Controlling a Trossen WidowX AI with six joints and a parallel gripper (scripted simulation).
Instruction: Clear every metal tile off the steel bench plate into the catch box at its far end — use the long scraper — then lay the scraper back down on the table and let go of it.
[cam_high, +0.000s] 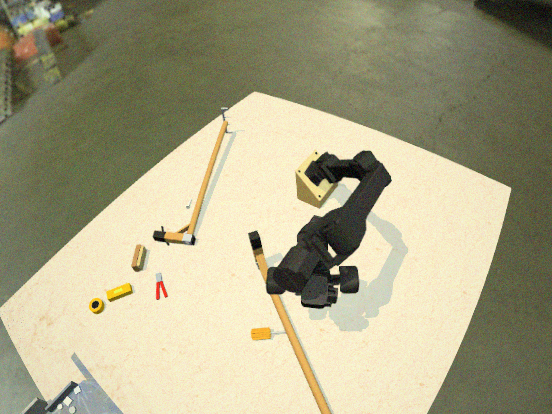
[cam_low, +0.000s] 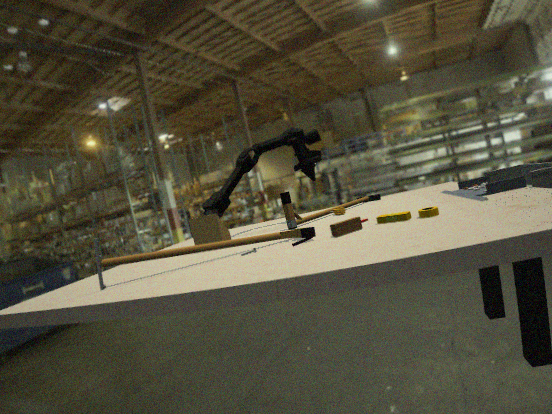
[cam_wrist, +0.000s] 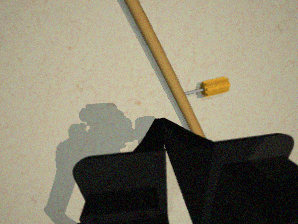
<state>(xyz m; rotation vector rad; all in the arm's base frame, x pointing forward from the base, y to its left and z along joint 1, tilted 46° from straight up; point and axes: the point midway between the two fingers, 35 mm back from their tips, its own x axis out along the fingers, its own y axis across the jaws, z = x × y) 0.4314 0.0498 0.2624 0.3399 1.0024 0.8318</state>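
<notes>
The screwdriver lies 15 cm below my gripper tip, 10 cm to the right of it and 7 cm ahead of it. From my gripper tip the other things lie so: yellow tape roll: 61 cm to the right, 29 cm ahead, 16 cm below; then yellow level: 58 cm to the right, 20 cm ahead, 15 cm below; then wooden block: 59 cm to the right, 15 cm below, 7 cm ahead.
</notes>
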